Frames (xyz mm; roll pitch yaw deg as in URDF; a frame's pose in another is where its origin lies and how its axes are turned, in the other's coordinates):
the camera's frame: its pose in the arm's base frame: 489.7 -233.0 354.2 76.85 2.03 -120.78
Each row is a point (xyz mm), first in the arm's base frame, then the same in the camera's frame.
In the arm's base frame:
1: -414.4 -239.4 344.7
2: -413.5 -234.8 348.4
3: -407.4 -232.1 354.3
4: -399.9 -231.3 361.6
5: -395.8 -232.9 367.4
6: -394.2 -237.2 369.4
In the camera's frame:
1: 468.2 -169.1 754.8
2: 463.7 -166.0 757.1
3: 458.0 -159.5 754.7
4: 453.2 -151.2 750.4
5: 452.3 -144.6 747.5
6: 455.1 -141.8 744.5

